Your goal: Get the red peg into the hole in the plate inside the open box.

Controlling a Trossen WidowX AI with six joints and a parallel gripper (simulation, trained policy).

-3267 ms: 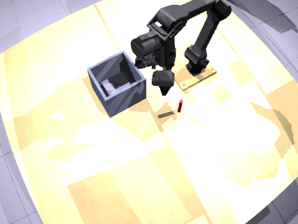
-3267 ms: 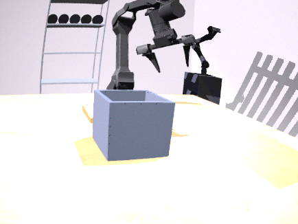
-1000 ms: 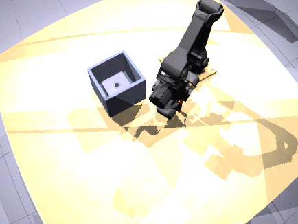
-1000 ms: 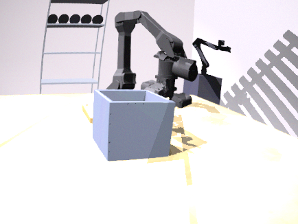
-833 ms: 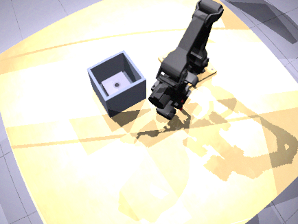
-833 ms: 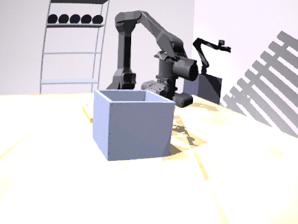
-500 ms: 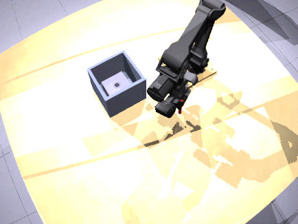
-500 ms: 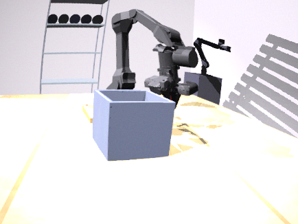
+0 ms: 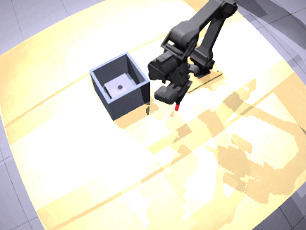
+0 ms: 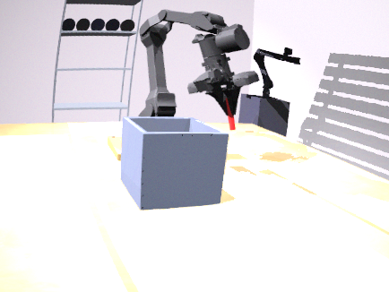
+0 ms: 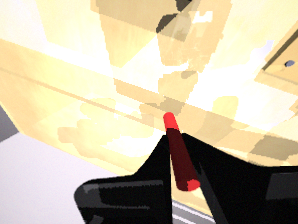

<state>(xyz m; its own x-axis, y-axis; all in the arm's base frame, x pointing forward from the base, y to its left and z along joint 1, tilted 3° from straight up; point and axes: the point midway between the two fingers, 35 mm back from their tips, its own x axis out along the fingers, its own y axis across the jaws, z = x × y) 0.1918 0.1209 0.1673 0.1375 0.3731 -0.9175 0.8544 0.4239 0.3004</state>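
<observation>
Right now my gripper tip is 190 mm to the left of the pale plate, 130 mm short of it and 100 mm above it. Round my gripper tip: red peg: right at my gripper tip.
</observation>
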